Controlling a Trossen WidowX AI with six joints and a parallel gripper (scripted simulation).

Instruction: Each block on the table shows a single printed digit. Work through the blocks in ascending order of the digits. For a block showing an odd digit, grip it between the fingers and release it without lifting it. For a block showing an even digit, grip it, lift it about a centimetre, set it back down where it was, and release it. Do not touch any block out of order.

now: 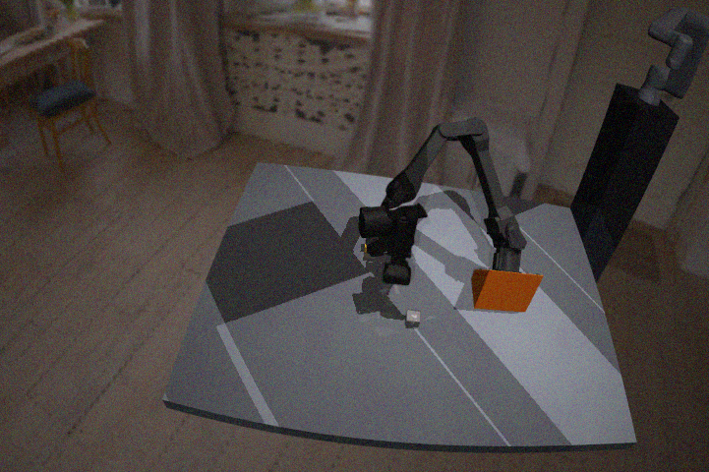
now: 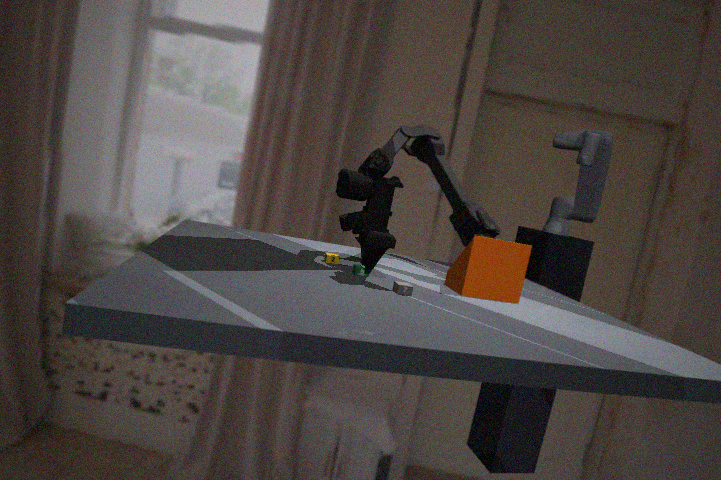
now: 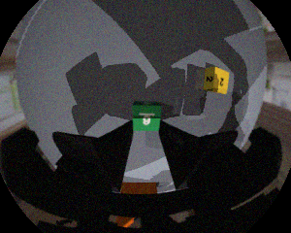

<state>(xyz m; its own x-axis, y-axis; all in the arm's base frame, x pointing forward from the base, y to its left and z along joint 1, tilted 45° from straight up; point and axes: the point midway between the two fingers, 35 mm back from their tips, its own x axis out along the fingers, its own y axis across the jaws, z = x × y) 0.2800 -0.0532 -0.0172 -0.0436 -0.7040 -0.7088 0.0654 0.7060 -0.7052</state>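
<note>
My gripper tip is now 10 mm short of the green block. Round my gripper tip: yellow block 100 mm to the right, 60 mm ahead; then white block 130 mm to the left, 40 mm behind.
</note>
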